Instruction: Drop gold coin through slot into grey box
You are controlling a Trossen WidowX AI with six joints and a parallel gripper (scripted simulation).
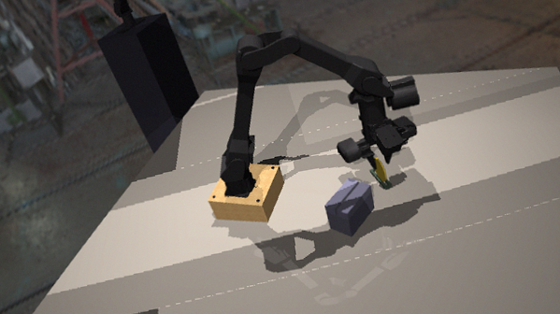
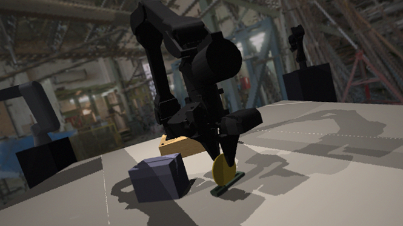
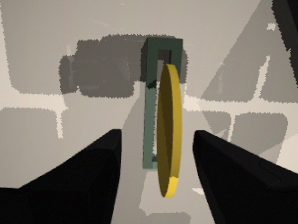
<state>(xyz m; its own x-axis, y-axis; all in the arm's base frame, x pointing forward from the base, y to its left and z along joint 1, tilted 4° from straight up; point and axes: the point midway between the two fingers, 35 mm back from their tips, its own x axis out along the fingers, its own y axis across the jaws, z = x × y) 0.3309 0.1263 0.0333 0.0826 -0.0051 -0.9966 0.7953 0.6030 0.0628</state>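
Now: gripper tip 1 cm above the gold coin.
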